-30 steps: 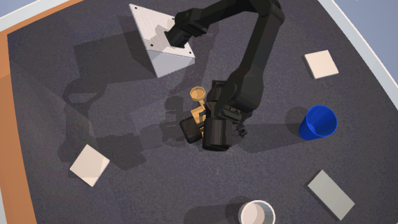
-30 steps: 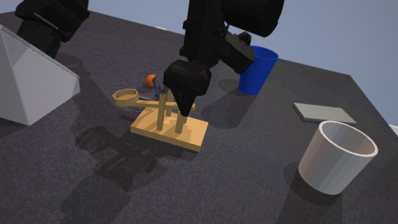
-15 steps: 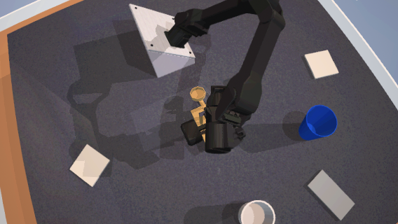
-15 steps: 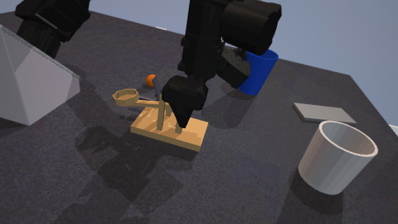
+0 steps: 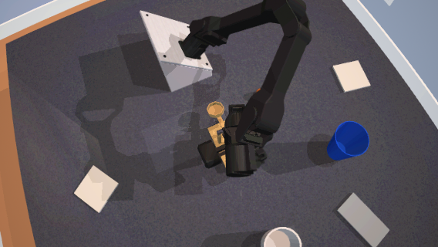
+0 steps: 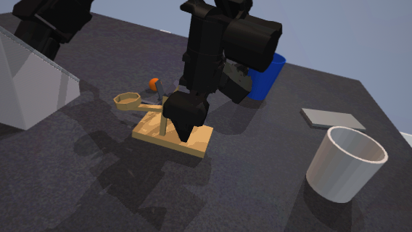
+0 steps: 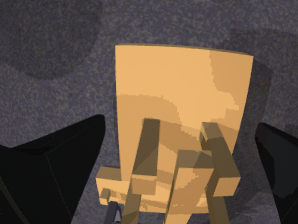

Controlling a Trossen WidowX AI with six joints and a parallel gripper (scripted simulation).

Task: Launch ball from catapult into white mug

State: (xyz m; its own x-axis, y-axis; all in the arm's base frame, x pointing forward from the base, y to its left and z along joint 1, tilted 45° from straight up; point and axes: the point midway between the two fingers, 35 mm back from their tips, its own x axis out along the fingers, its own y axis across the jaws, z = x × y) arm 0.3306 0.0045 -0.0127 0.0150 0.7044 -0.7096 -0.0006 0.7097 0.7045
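Now: gripper tip 130 mm past the orange ball, 160 mm to the right of it and 20 mm above it. Also, from my gripper tip: white mug 280 mm ahead, 10 mm to the right; catapult 70 mm behind, 20 mm to the left, 20 mm above.
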